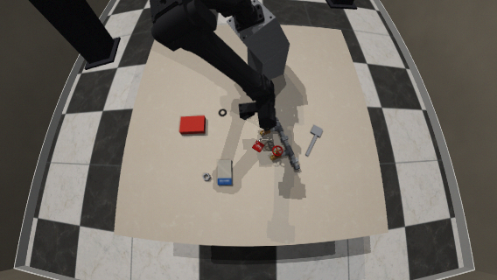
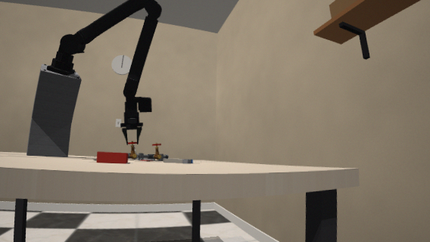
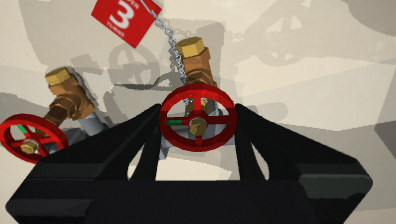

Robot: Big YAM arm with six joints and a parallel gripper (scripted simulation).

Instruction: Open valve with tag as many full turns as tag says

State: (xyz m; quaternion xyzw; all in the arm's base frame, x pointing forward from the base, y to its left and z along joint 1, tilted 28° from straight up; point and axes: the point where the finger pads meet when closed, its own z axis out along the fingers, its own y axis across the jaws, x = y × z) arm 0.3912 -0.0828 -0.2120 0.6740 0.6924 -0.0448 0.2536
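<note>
The red tag is 80 mm below my hand, 60 mm ahead of it and 50 mm to the right of it. From my hand the other things lie so: blue box: 210 mm to the right, 160 mm ahead, 70 mm below; red block: 340 mm to the right, 80 mm behind, 70 mm below; grey hammer-like tool: 230 mm to the left, 80 mm below, 60 mm ahead.
</note>
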